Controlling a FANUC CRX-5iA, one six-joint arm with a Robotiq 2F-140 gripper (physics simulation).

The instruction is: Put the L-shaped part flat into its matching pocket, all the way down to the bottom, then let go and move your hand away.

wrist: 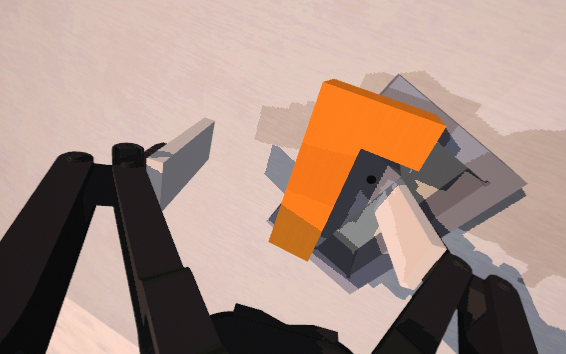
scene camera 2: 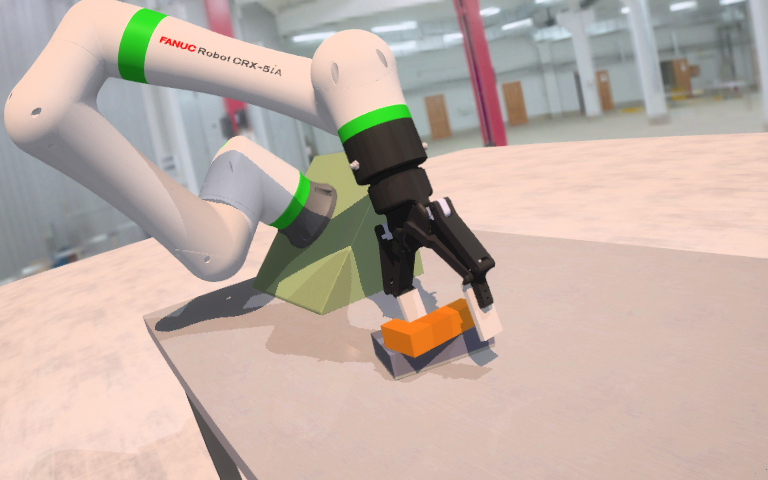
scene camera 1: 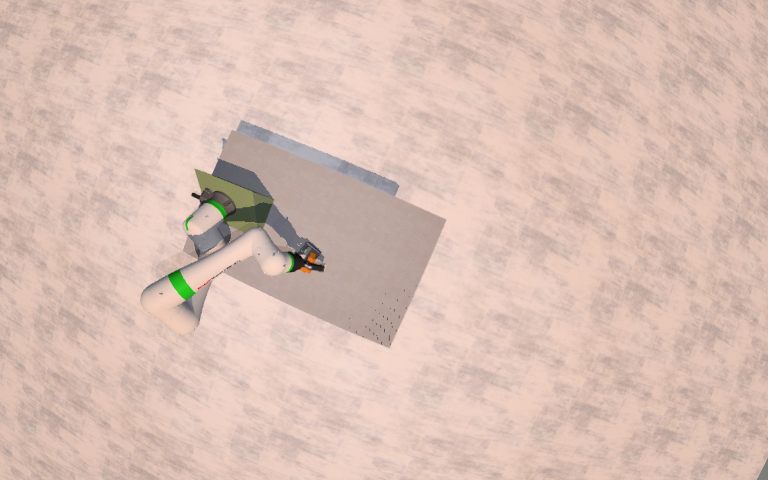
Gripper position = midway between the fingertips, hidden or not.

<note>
My gripper [scene camera 2: 456,338] is open and holds nothing. Also in view: an orange L-shaped part [scene camera 2: 415,338]. I also see a grey pocket block [scene camera 2: 399,365].
The orange L-shaped part also shows in the wrist view [wrist: 345,119]. My gripper shows as well in the wrist view [wrist: 298,167]. The grey pocket block shows as well in the wrist view [wrist: 461,178].
</note>
